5 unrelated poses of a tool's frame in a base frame.
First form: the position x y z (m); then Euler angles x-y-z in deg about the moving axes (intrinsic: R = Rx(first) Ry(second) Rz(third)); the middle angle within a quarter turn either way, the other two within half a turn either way.
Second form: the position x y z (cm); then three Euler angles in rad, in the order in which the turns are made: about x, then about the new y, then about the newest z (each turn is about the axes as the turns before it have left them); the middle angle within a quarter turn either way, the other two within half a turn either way. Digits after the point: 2 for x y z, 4 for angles.
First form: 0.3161 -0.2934 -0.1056 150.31 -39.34 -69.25
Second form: 31.61 -29.34 -10.56 2.6234 -0.6866 -1.2086
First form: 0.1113 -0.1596 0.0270 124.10 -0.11 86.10
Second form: 11.13 -15.96 2.70 2.1660 -0.0019 1.5027
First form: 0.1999 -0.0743 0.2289 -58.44 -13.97 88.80
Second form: 19.99 -7.43 22.89 -1.0200 -0.2438 1.5499
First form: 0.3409 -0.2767 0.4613 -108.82 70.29 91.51
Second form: 34.09 -27.67 46.13 -1.8993 1.2268 1.5972
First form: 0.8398 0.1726 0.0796 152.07 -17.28 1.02
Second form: 83.98 17.26 7.96 2.6541 -0.3016 0.0178
